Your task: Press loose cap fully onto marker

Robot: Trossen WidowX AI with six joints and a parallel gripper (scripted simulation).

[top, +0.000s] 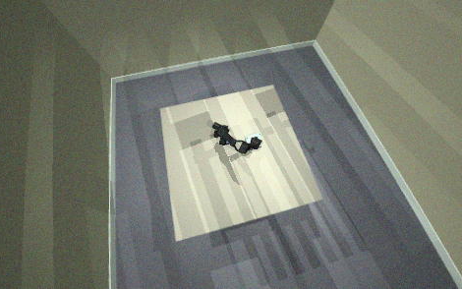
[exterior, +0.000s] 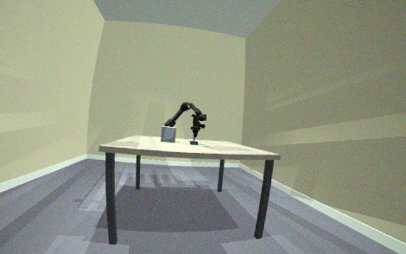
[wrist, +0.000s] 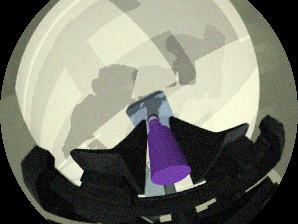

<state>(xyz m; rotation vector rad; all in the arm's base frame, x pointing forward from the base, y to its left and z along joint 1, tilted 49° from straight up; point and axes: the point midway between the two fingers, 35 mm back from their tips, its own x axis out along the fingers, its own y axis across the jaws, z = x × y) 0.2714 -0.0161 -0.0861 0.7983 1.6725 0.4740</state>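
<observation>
My gripper tip is now 6 cm above the dark holder block, 2 cm past it and 1 cm to the right of it.
</observation>
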